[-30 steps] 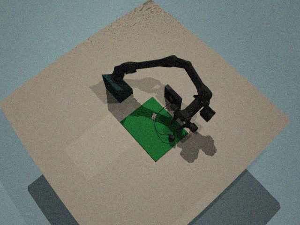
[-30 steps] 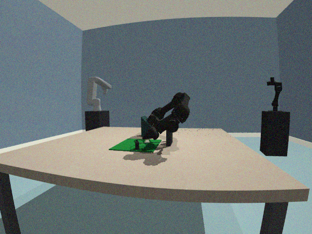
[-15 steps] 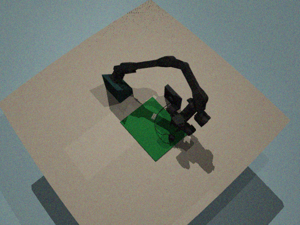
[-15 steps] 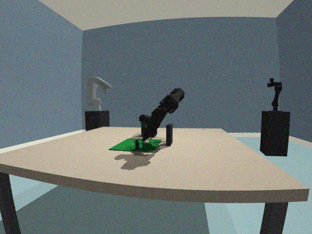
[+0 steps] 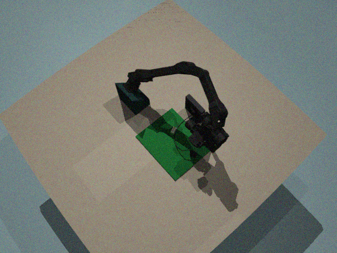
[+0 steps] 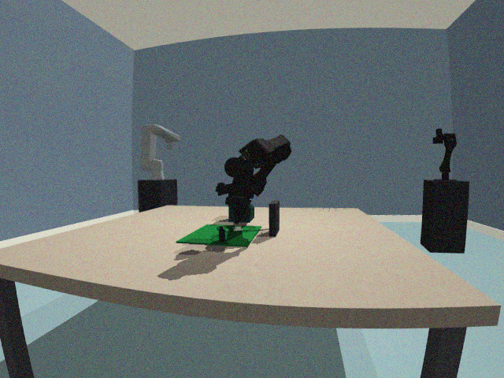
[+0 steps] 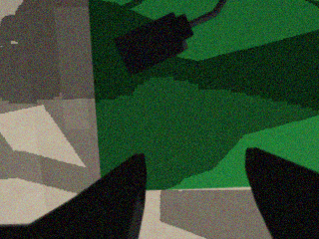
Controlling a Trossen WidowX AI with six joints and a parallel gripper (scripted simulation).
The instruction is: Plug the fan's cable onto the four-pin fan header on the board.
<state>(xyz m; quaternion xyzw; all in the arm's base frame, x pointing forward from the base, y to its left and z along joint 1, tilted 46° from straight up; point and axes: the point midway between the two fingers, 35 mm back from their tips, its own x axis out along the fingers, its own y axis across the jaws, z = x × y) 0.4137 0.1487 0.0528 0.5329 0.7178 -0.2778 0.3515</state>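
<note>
The dark fan plug lies 2 cm ahead of my gripper tip, 5 cm to the right of it and 4 cm below it. Round my gripper tip: green board (9 cm behind, 9 cm to the right, 8 cm below); then black fan (16 cm behind, 8 cm to the left, 1 cm below); then white four-pin fan header (14 cm behind, 5 cm to the right, 7 cm below).
</note>
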